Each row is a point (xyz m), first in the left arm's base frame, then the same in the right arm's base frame.
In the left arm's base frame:
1: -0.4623 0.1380 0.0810
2: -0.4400 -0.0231 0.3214
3: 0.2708 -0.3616 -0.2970
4: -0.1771 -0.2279 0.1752
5: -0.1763 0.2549 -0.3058
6: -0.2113 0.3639 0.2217
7: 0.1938 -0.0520 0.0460
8: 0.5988 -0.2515 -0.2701
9: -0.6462 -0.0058 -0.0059
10: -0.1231 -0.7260 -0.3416
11: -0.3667 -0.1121 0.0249
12: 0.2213 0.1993 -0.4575
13: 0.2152 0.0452 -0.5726
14: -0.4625 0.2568 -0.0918
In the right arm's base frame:
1: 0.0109 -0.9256 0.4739
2: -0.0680 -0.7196 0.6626
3: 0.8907 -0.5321 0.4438
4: 0.2680 -0.5801 0.6704
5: 0.3672 -0.9922 0.1368
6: -0.0800 -0.6974 0.2028
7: 0.4530 -0.4294 0.3123
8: 0.9769 -0.2976 0.2029
9: 0.0550 -1.0868 0.6586
10: 0.9130 -0.7736 0.9246
11: 0.2236 -0.8404 0.6232
12: 0.6980 -0.7887 -0.0459
13: 0.8545 -0.8361 0.0555
14: 0.0738 -1.0627 0.3282

